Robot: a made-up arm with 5 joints. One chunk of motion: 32 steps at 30 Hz.
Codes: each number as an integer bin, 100 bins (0 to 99) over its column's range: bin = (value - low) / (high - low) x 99, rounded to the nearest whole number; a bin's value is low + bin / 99 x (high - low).
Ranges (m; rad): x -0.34..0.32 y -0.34..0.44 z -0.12..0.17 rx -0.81..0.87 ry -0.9..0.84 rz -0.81..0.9
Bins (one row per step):
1: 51 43 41 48 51 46
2: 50 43 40 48 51 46
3: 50 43 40 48 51 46
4: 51 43 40 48 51 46
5: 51 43 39 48 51 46
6: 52 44 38 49 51 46
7: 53 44 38 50 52 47
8: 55 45 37 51 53 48
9: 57 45 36 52 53 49
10: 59 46 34 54 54 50
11: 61 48 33 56 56 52
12: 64 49 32 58 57 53
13: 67 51 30 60 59 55
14: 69 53 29 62 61 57
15: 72 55 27 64 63 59
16: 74 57 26 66 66 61
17: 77 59 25 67 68 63
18: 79 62 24 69 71 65
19: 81 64 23 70 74 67
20: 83 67 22 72 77 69
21: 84 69 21 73 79 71
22: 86 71 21 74 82 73
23: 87 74 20 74 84 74
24: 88 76 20 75 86 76
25: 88 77 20 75 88 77
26: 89 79 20 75 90 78
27: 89 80 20 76 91 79
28: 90 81 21 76 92 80
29: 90 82 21 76 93 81
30: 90 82 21 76 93 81
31: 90 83 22 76 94 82
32: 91 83 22 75 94 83
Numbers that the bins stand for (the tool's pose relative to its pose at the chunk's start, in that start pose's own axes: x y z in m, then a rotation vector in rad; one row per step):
1: 0.0000 -0.0012 0.0001 0.0045 -0.0036 -0.0155
2: -0.0067 -0.0012 -0.0028 0.0045 -0.0036 -0.0155
3: -0.0067 -0.0012 -0.0028 0.0045 -0.0036 -0.0155
4: 0.0000 -0.0012 -0.0028 0.0045 -0.0036 -0.0155
5: 0.0000 -0.0012 -0.0058 0.0045 -0.0036 -0.0155
6: 0.0067 0.0067 -0.0087 0.0215 -0.0036 -0.0155
7: 0.0133 0.0067 -0.0087 0.0385 0.0139 0.0018
8: 0.0267 0.0145 -0.0116 0.0555 0.0315 0.0191
9: 0.0400 0.0145 -0.0145 0.0724 0.0315 0.0364
10: 0.0533 0.0224 -0.0204 0.1064 0.0491 0.0536
11: 0.0667 0.0382 -0.0233 0.1403 0.0842 0.0882
12: 0.0867 0.0461 -0.0263 0.1742 0.1018 0.1055
13: 0.1067 0.0618 -0.0321 0.2082 0.1370 0.1400
14: 0.1200 0.0776 -0.0351 0.2421 0.1721 0.1745
15: 0.1400 0.0933 -0.0409 0.2761 0.2073 0.2091
16: 0.1533 0.1091 -0.0438 0.3100 0.2600 0.2436
17: 0.1733 0.1248 -0.0468 0.3270 0.2952 0.2782
18: 0.1867 0.1485 -0.0497 0.3609 0.3479 0.3127
19: 0.2000 0.1642 -0.0526 0.3779 0.4006 0.3473
20: 0.2133 0.1879 -0.0556 0.4118 0.4533 0.3818
21: 0.2200 0.2036 -0.0585 0.4288 0.4885 0.4164
22: 0.2333 0.2194 -0.0585 0.4458 0.5412 0.4509
23: 0.2400 0.2430 -0.0614 0.4458 0.5764 0.4682
24: 0.2467 0.2588 -0.0614 0.4627 0.6115 0.5027
25: 0.2467 0.2667 -0.0614 0.4627 0.6467 0.5200
26: 0.2533 0.2824 -0.0614 0.4627 0.6818 0.5373
27: 0.2533 0.2903 -0.0614 0.4797 0.6994 0.5545
28: 0.2600 0.2982 -0.0585 0.4797 0.7170 0.5718
29: 0.2600 0.3061 -0.0585 0.4797 0.7345 0.5891
30: 0.2600 0.3061 -0.0585 0.4797 0.7345 0.5891
31: 0.2600 0.3139 -0.0556 0.4797 0.7521 0.6064
32: 0.2667 0.3139 -0.0556 0.4627 0.7521 0.6236

